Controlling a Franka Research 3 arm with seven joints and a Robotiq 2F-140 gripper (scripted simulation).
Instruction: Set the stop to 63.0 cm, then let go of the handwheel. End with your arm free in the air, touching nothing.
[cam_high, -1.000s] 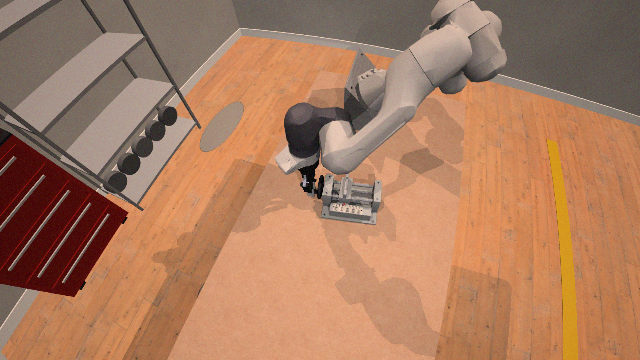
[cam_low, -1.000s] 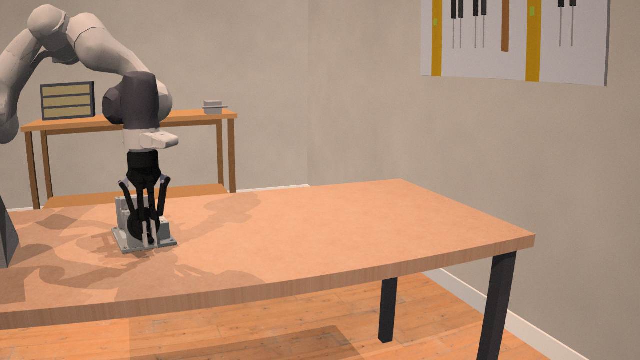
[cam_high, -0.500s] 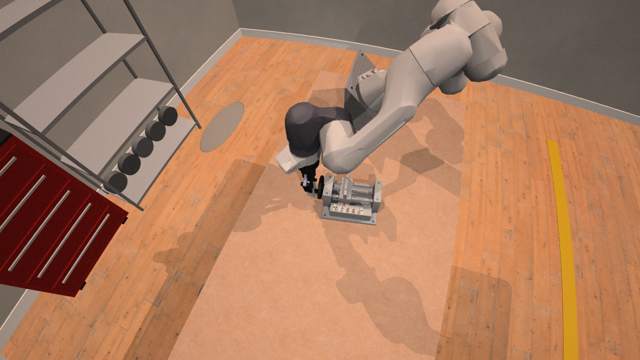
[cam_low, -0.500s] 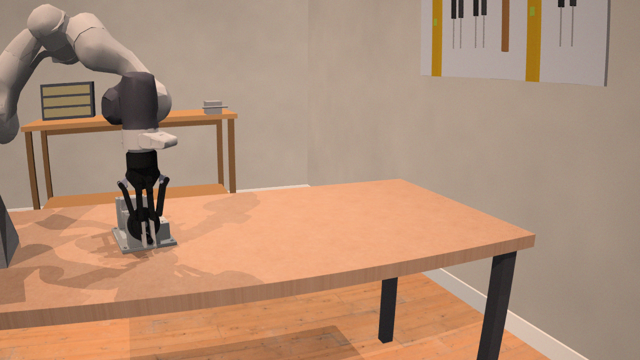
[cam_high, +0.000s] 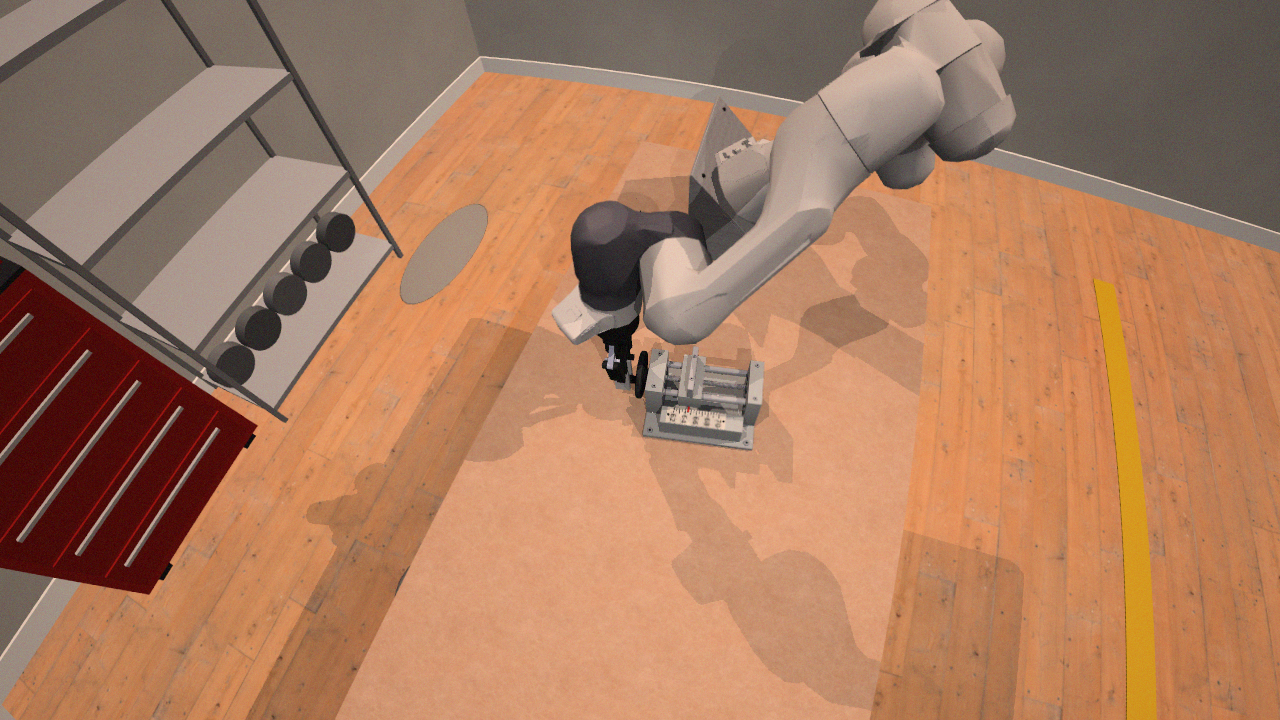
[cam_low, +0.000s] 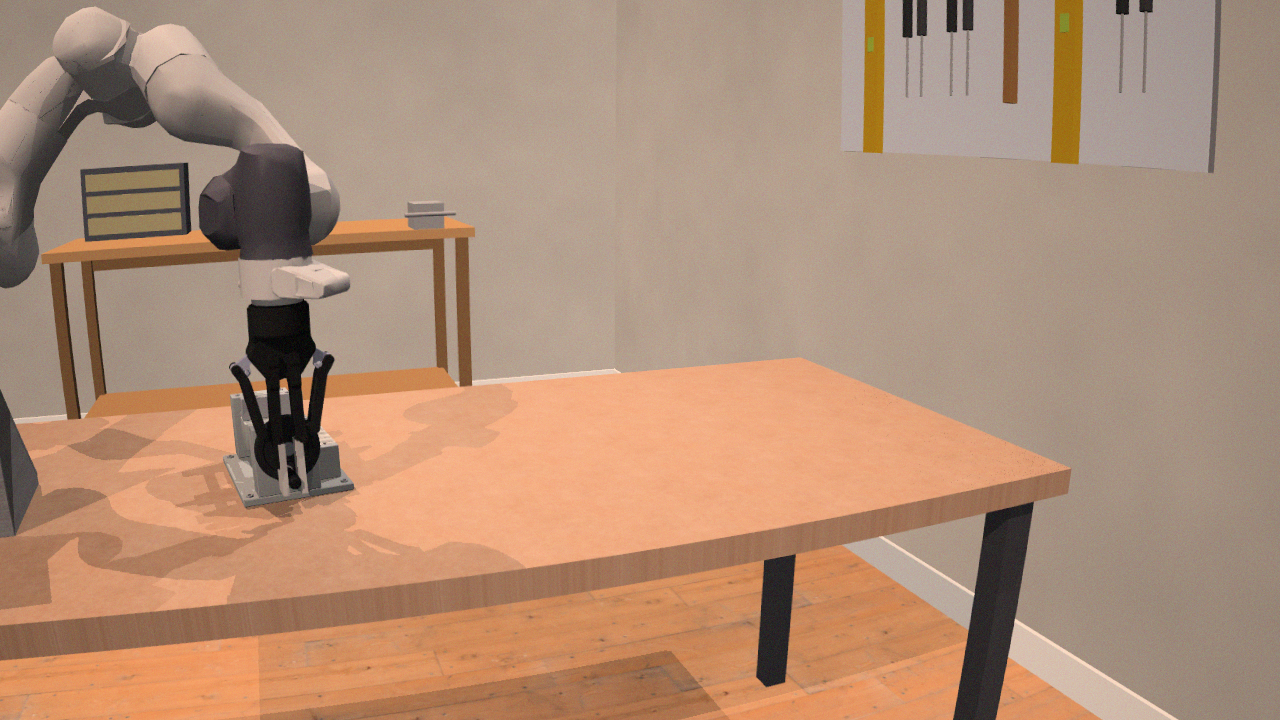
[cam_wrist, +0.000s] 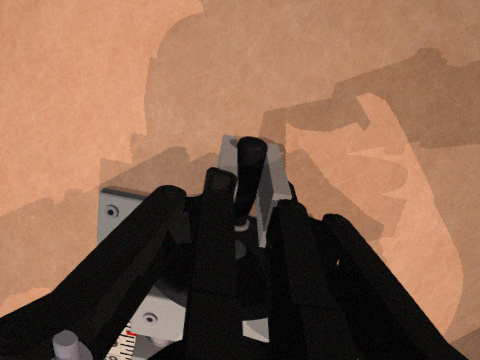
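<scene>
The sliding stop is 120 mm to the left of my hand, 30 mm above it and 20 mm behind it. Round my hand: black handwheel 20 mm to the left, 10 mm below.
</scene>
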